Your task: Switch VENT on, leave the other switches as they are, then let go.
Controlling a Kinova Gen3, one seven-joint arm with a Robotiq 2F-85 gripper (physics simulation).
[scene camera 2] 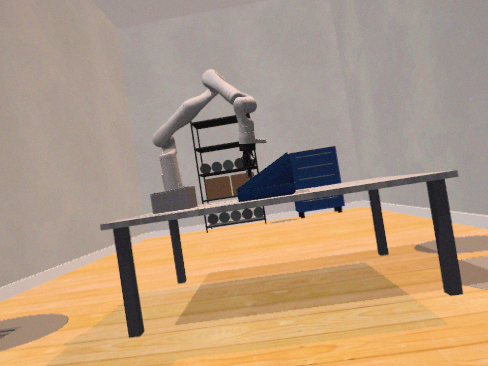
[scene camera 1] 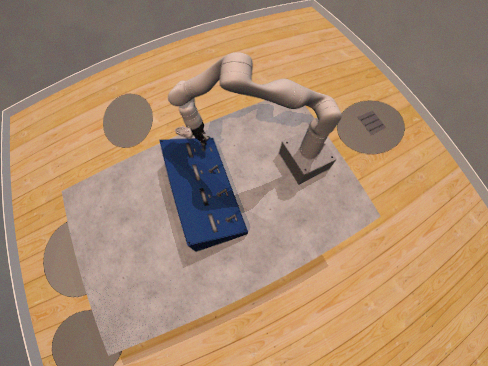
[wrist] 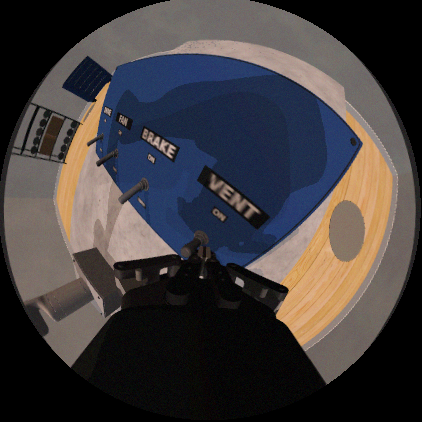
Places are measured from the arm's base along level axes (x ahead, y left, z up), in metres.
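Pixels of known places: gripper, fingertip midpoint: (scene camera 2: 249, 177) (scene camera 1: 204, 145) (wrist: 202, 253); arm's base at its link origin: (scene camera 2: 174, 189) (scene camera 1: 308, 150) (wrist: 86, 288).
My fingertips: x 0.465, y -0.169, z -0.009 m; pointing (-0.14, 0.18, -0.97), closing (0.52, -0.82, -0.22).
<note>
For each thing: its top centre in the pictures, then the offset to it from my fingertips. "pt": a spot on its surface instead.
- VENT label at its top centre: (wrist: 231, 196) dx +0.074, dy +0.020, dz +0.028 m
- mark at a spot on its surface: (wrist: 219, 215) pt dx +0.051, dy +0.017, dz +0.011 m
- VENT lever at its top centre: (wrist: 184, 252) dx +0.005, dy +0.016, dz +0.039 m
- BRAKE lever at its top centre: (wrist: 122, 191) dx -0.015, dy +0.135, dz +0.027 m
- FAN lever at its top centre: (wrist: 98, 156) dx -0.021, dy +0.255, dz +0.027 m
- DRIVE lever at its top centre: (wrist: 88, 138) dx -0.028, dy +0.374, dz +0.027 m
The blue sloped panel (scene camera 1: 197, 239) (scene camera 2: 272, 180) (wrist: 225, 95) carries a row of lever switches. The VENT label (wrist: 233, 197) and its ON mark (wrist: 219, 215) are above the VENT lever (wrist: 194, 244), which points down and left in the wrist view, away from ON. My gripper (scene camera 1: 204, 143) (scene camera 2: 249, 175) (wrist: 202, 253) is shut and empty. Its fingertips are right beside the VENT lever, at its right in the wrist view; whether they touch it, I cannot tell. The BRAKE lever (wrist: 133, 191), FAN lever (wrist: 107, 158) and DRIVE lever (wrist: 95, 140) also point down and left.
The panel stands on the grey table (scene camera 1: 145, 300) (scene camera 2: 350, 188). The arm's base block (scene camera 1: 302, 172) (scene camera 2: 172, 201) stands on the same table, beyond the levers' side of the panel. A shelf rack (scene camera 2: 217, 148) and a blue cabinet (scene camera 2: 316, 172) stand behind the table.
</note>
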